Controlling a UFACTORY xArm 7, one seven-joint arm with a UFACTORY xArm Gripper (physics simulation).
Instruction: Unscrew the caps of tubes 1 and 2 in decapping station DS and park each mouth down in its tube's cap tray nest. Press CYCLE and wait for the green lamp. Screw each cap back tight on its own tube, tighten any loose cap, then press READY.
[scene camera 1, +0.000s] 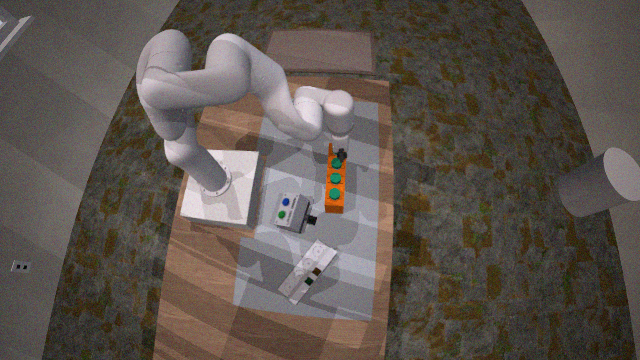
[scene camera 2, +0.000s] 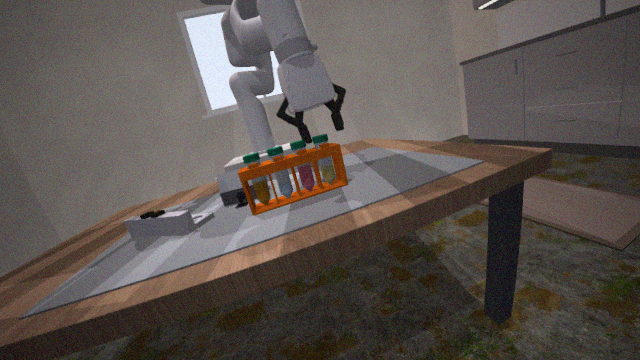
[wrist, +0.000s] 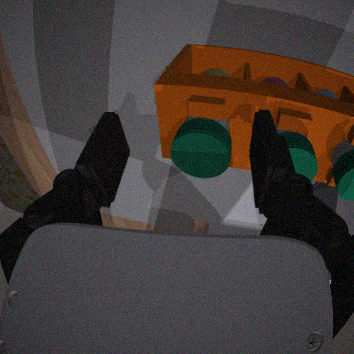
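Note:
My gripper (scene camera 2: 325, 136) is visible, also in the wrist view (wrist: 185, 129). A grey mat (wrist: 69, 69) is visible as well.

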